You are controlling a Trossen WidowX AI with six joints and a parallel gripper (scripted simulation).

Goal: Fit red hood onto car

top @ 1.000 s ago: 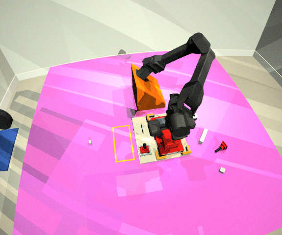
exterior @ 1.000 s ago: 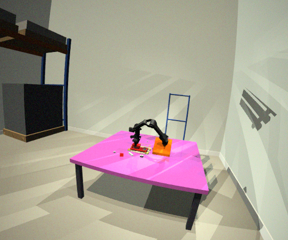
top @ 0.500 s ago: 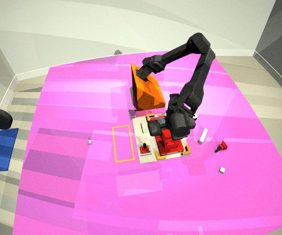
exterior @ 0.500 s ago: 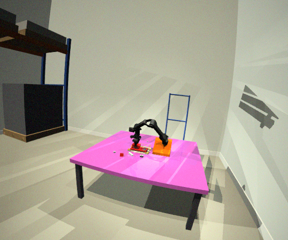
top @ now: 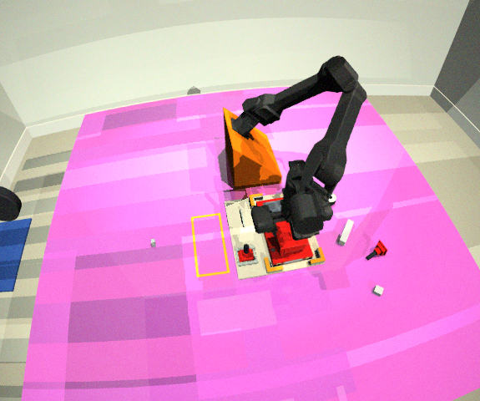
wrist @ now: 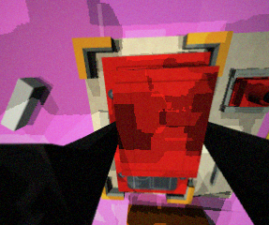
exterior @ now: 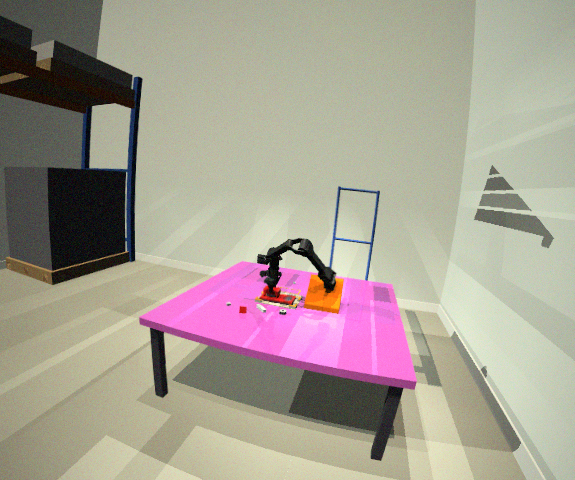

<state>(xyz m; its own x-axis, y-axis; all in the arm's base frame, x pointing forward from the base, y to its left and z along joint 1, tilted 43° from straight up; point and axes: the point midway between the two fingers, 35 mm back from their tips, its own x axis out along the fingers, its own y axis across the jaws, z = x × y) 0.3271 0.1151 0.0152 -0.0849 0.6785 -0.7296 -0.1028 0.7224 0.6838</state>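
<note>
The grey engine block lies 30 mm below my gripper tip and 10 mm to the left of it. From my gripper tip the other things lie so: red hood right at my gripper tip; then white bar 180 mm to the left, 50 mm below, 10 mm behind.
</note>
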